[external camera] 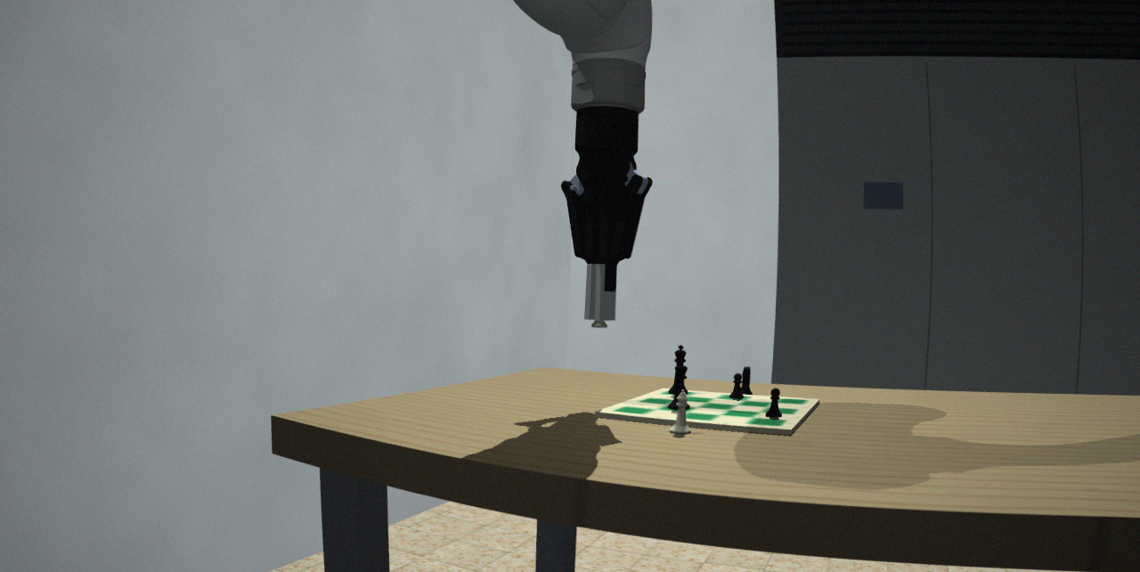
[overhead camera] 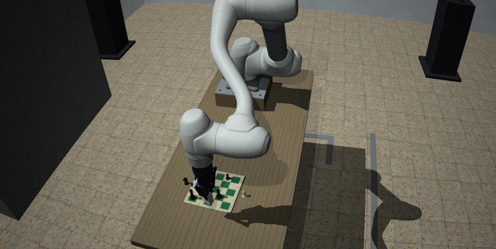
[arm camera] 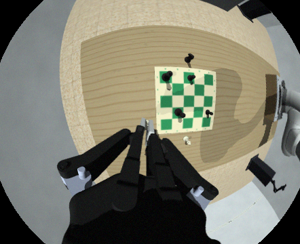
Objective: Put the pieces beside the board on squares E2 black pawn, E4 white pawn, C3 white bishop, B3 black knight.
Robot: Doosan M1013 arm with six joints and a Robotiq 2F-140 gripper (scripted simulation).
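The green-and-cream chessboard lies 14 cm behind my hand, 3 cm to the right of it and 13 cm below it. From my hand the other things lie so: white bishop: 13 cm behind, 11 cm to the left, 11 cm below; then white pawn: 3 cm below; then black knight: 15 cm behind, 17 cm to the right, 12 cm below.
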